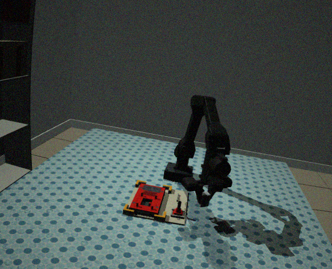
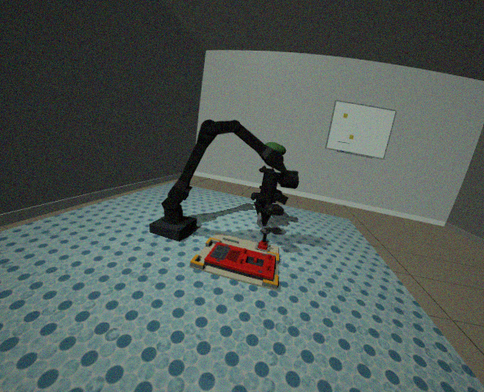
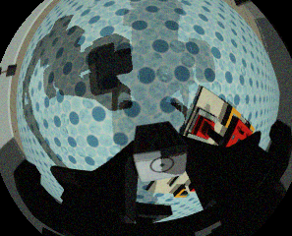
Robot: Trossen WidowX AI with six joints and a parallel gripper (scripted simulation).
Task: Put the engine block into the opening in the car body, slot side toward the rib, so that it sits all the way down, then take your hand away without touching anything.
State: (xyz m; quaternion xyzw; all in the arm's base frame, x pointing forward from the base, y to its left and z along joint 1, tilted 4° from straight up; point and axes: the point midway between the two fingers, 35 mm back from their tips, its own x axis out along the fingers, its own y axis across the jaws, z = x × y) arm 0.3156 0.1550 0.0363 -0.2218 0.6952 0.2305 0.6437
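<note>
Now: the dark upright post 4 cm ahead of my gripper tip, 9 cm to the right of it and 3 cm below it. Round my gripper tip: cream base plate 1 cm behind, 19 cm to the right, 5 cm below; then engine block 1 cm to the right, 1 cm above.
</note>
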